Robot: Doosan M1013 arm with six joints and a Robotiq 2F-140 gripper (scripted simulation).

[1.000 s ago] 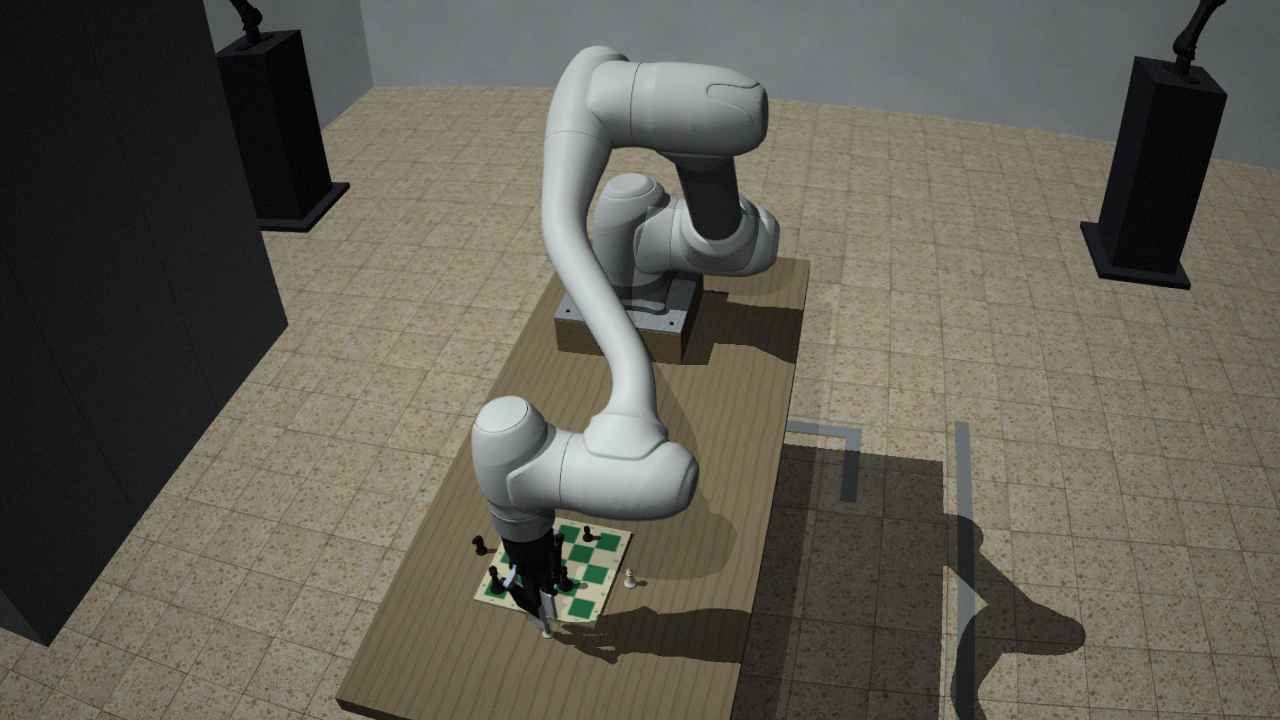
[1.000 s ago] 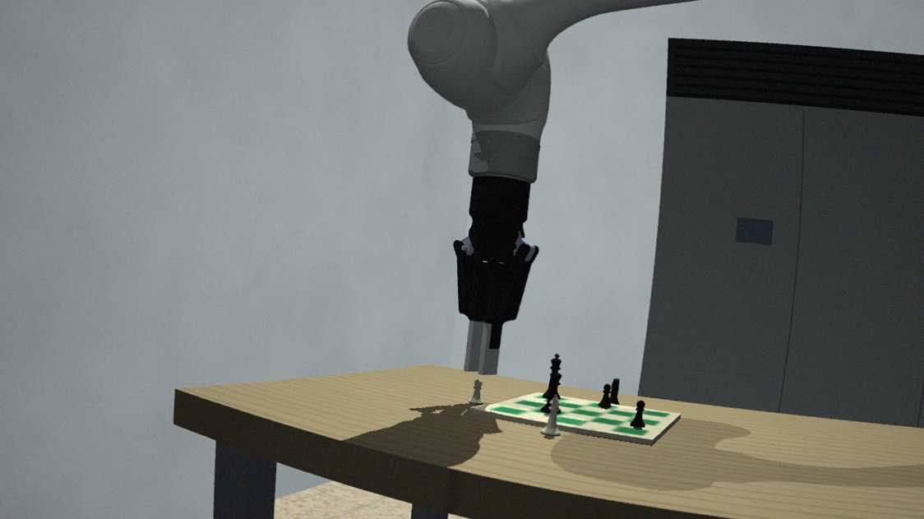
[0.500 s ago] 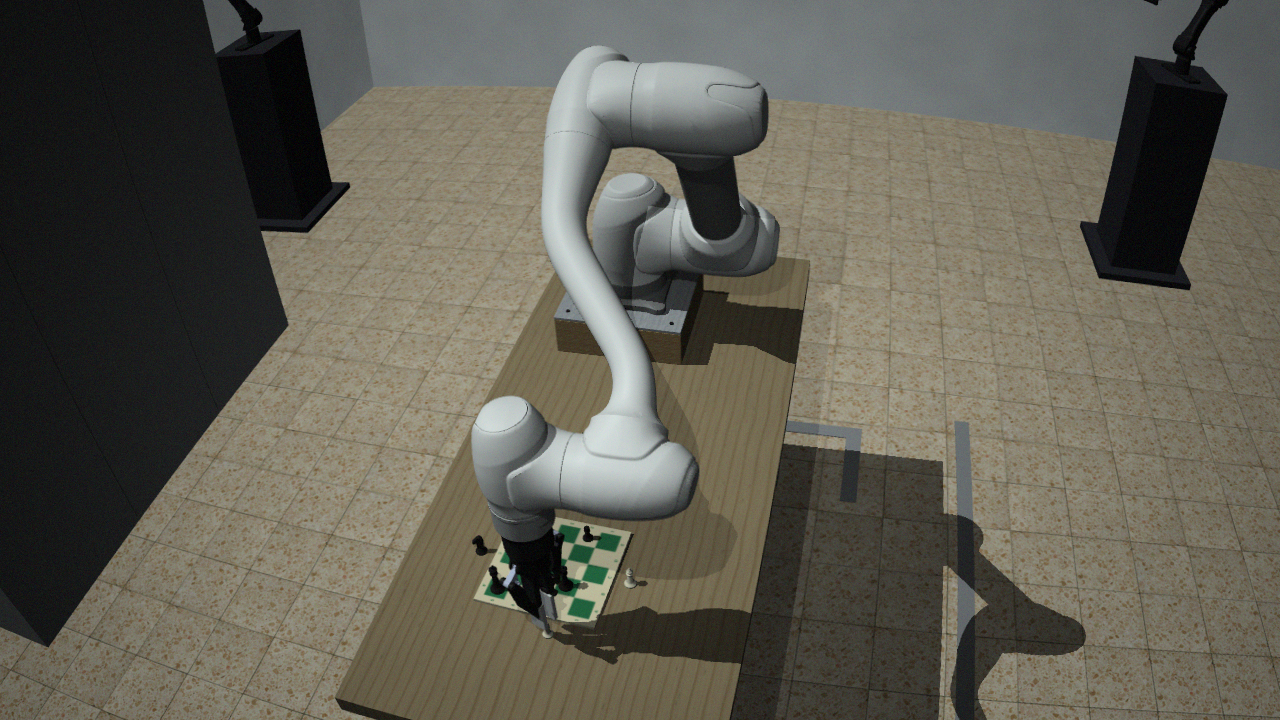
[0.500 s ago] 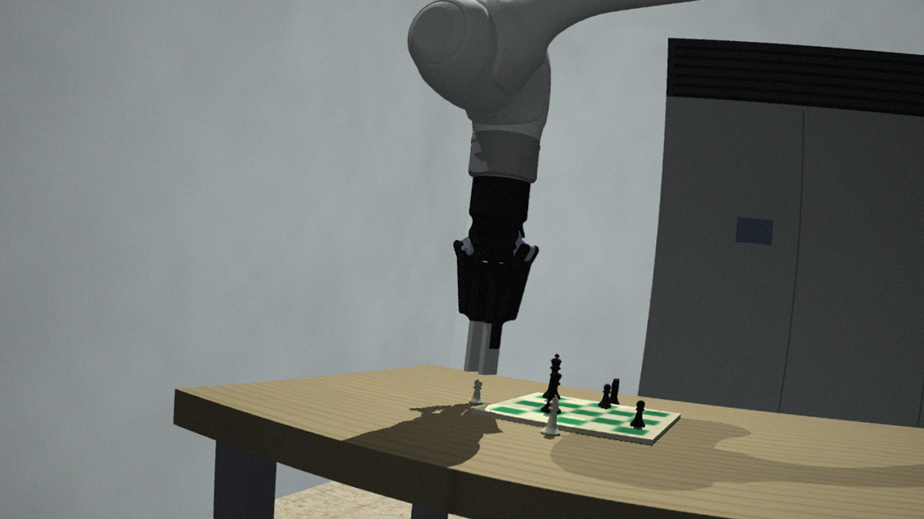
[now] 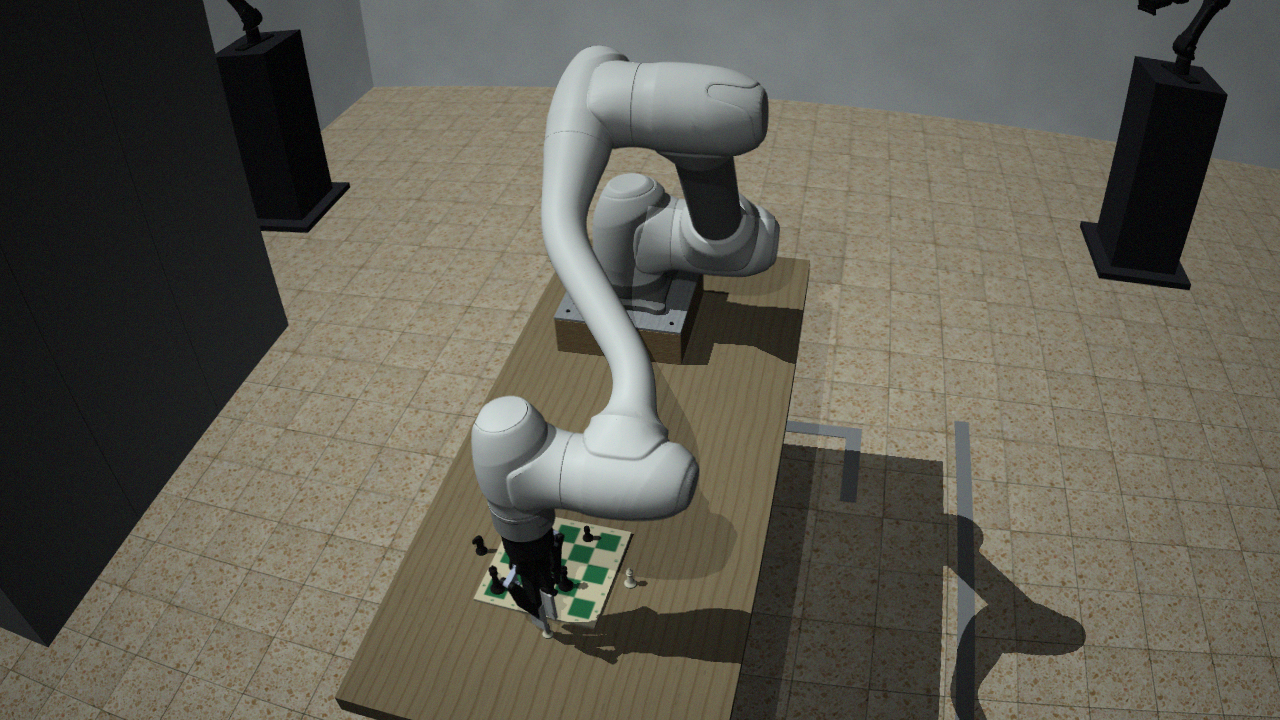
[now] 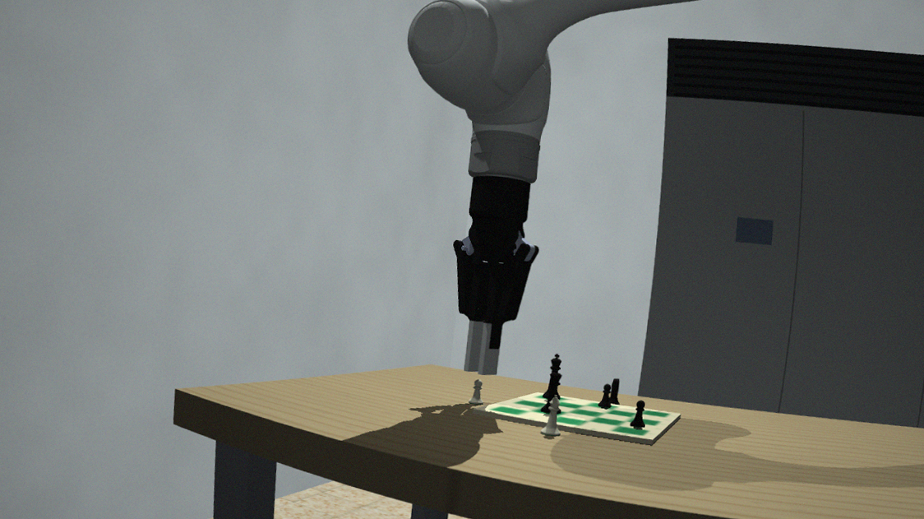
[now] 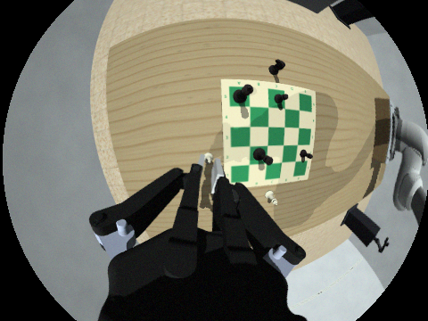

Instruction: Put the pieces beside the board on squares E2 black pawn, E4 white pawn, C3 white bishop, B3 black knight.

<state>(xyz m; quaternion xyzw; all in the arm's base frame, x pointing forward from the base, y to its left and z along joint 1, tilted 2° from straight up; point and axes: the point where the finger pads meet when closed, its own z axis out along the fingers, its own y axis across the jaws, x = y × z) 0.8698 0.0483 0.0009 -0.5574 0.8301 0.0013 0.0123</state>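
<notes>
The white pawn is 60 mm below my hand. The rest, counted from my hand: white bishop (130 mm behind, 110 mm to the left, 50 mm below); black knight (150 mm behind, 170 mm to the right, 60 mm below); green-and-cream chessboard (140 mm behind, 30 mm to the right, 70 mm below).
</notes>
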